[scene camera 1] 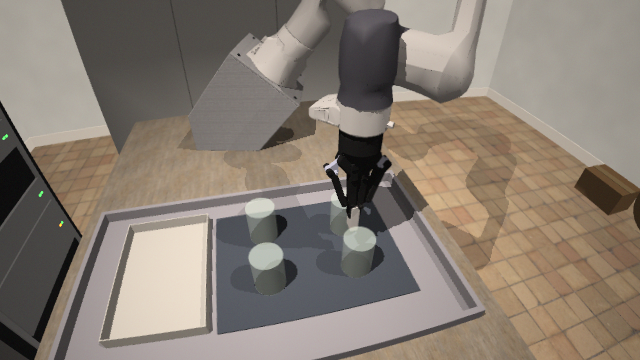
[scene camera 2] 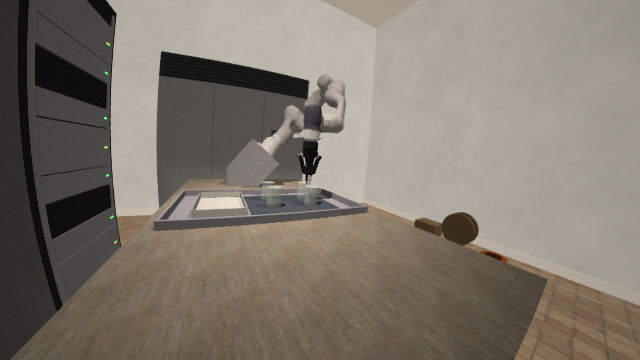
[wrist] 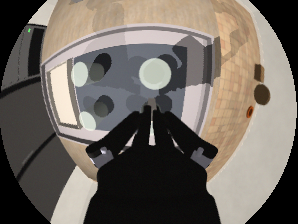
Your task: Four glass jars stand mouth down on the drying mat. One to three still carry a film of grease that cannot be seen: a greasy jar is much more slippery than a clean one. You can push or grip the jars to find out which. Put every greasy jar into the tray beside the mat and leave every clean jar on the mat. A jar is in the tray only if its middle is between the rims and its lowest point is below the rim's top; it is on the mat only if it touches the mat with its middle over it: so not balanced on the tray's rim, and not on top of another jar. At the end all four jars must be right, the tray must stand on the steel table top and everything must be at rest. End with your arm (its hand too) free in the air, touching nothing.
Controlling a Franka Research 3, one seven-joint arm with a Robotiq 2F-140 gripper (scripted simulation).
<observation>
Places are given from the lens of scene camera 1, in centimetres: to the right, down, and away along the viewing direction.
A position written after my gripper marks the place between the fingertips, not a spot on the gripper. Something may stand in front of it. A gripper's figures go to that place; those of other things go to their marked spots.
my gripper (scene camera 1: 351,226): 7, 10, 66
glass jar (scene camera 1: 260,212): -13, 7, 67
</observation>
